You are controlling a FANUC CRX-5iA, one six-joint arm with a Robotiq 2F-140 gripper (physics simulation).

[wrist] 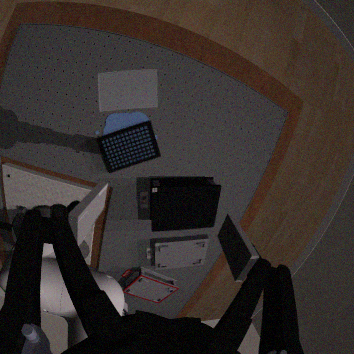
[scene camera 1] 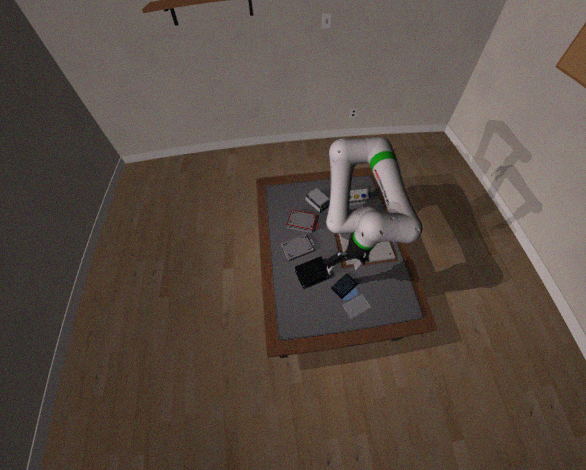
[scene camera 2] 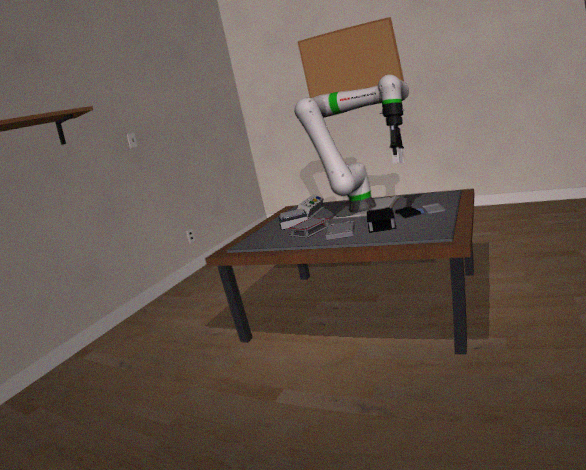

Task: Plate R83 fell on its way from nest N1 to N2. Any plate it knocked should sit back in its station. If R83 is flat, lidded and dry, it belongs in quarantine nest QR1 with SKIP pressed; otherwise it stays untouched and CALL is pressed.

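Frame: origin at the arm's base, x right, y ahead, z up, level; centimetres.
Seen in the pictures: gripper, fingertip midpoint: (wrist: 165, 211) (scene camera 1: 341, 268) (scene camera 2: 398, 163); arm's base, link origin: (scene camera 2: 362, 208).
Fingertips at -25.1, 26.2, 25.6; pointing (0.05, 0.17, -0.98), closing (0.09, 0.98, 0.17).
Pixels of each thing's middle, then the offset from my fingertips to it, as dx, dy, dz. "pt": a spot on its surface instead.
- dark well plate, body centre: (wrist: 128, 147) (scene camera 2: 407, 211) (scene camera 1: 344, 285) -0.4, -5.0, -24.9
- blue patch, surface spot: (wrist: 125, 119) (scene camera 1: 350, 295) pt -6.4, -6.5, -25.5
- pale flat rectangle, surface spot: (wrist: 128, 90) (scene camera 2: 432, 207) (scene camera 1: 355, 305) pt -12.8, -6.9, -24.8
- black block, body centre: (wrist: 183, 204) (scene camera 2: 380, 219) (scene camera 1: 312, 272) +11.2, +10.0, -22.5
- grey nest, body centre: (wrist: 180, 253) (scene camera 2: 340, 229) (scene camera 1: 297, 247) +29.8, +13.7, -24.2
- red-edged nest, body centre: (wrist: 149, 286) (scene camera 2: 309, 226) (scene camera 1: 301, 221) +46.7, +6.0, -23.3
- button box, body centre: (scene camera 2: 310, 205) (scene camera 1: 351, 196) +55.5, -30.6, -21.4
A dark well plate (scene camera 1: 345, 286) (scene camera 2: 408, 212) (wrist: 130, 146) lies turned askew on the mat, its well grid showing, partly over a blue patch (scene camera 1: 351, 294) (wrist: 125, 119). A pale flat rectangle (scene camera 1: 356, 306) (scene camera 2: 433, 208) (wrist: 128, 90) lies apart, beyond the patch. A black block (scene camera 1: 312, 272) (scene camera 2: 381, 220) (wrist: 185, 204) stands beside a grey nest (scene camera 1: 298, 247) (scene camera 2: 340, 230) (wrist: 180, 251) that shows no plate. The red-edged nest (scene camera 1: 302, 220) (scene camera 2: 309, 228) (wrist: 151, 288) also shows no plate. My gripper (scene camera 1: 343, 265) (scene camera 2: 398, 156) (wrist: 165, 211) is open and empty, high above the table. Labels are unreadable.
A light grey tray (scene camera 1: 317, 198) (scene camera 2: 293, 218) stands near the red-edged nest. The button box (scene camera 1: 359, 195) (scene camera 2: 311, 205) stands near the back edge in scene camera 1. The arm's pale base board (scene camera 1: 385, 251) (wrist: 45, 187) has a raised brown edge.
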